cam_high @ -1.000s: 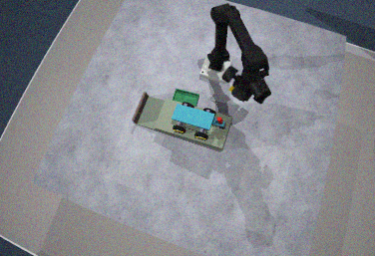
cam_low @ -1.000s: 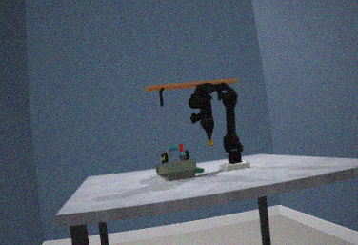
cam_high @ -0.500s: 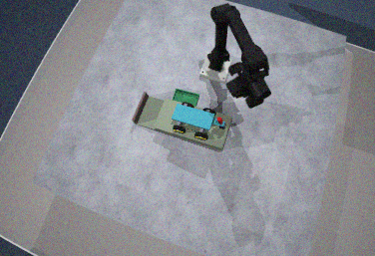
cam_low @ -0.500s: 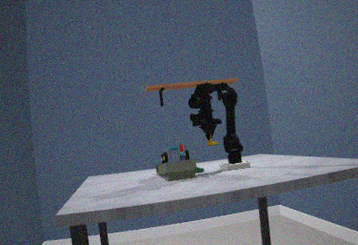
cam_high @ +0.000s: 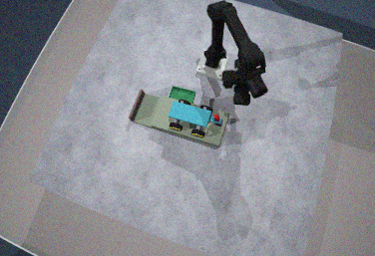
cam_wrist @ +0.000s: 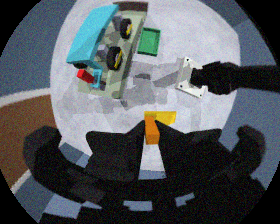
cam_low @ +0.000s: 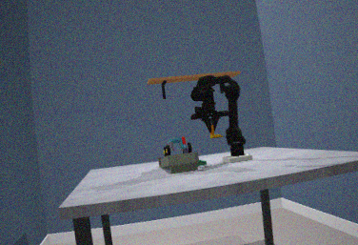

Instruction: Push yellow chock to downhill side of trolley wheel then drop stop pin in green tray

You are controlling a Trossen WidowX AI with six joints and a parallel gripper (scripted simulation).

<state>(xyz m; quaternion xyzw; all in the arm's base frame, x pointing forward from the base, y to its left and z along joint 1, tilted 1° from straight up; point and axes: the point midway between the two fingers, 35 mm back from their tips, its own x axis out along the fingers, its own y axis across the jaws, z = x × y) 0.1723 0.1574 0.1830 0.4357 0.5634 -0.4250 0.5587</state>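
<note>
Right now my gripper tip is 140 mm short of the red-headed stop pin, 40 mm to the left of it and 40 mm above it. Round my gripper tip: brown ramp lip 420 mm to the right, 170 mm ahead, 140 mm below; trolley 160 mm ahead, 150 mm to the right, 60 mm below; yellow chock 20 mm behind, 10 mm below.
</note>
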